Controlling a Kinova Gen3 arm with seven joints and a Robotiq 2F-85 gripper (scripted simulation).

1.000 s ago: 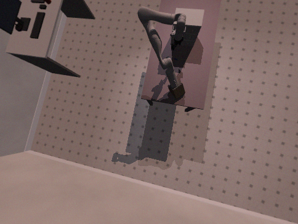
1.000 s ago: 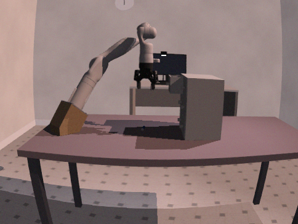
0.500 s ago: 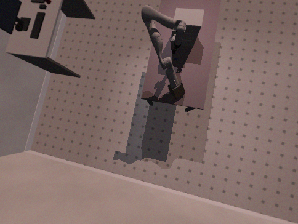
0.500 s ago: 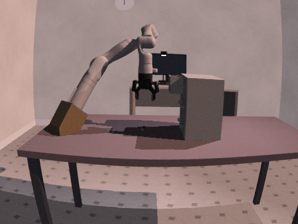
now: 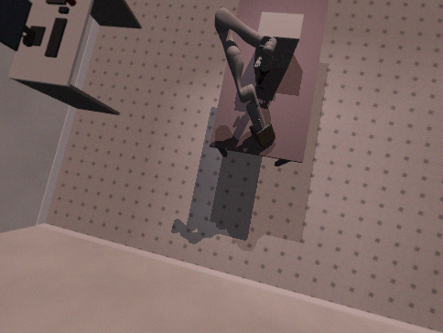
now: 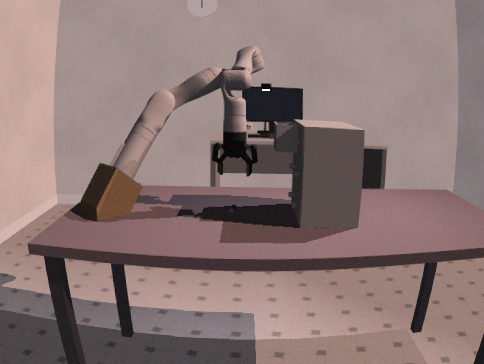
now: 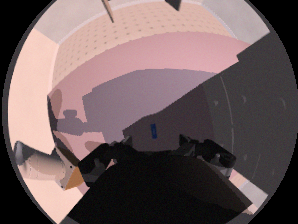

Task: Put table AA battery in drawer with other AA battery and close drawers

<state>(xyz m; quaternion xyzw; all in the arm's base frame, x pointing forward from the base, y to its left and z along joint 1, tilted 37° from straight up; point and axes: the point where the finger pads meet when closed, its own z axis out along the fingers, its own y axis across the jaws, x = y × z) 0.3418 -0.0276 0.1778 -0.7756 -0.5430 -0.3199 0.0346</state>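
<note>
My hand is 120 mm above the AA battery and 10 mm to the left of it.
</note>
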